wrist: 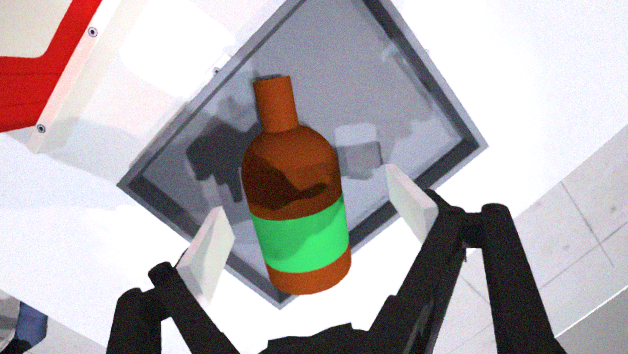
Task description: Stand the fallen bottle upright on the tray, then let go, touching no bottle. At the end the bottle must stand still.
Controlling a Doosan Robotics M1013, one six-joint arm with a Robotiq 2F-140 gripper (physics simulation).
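An orange-brown bottle with a green label band lies on its side in the grey tray. Its neck points to the top of the view and its base is at the bottom, over the tray's near corner. My gripper is open and empty. Its two pale fingertips show on either side of the bottle's body, level with the shoulder and label, with a gap on each side. How high the fingertips are above the tray cannot be told. Shadows fall on the bottle and tray floor.
A red container with a pale edge strip and screws stands at the upper left, close to the tray. The white table top surrounds the tray. Tiled floor shows at the right. A blue object shows at the lower left.
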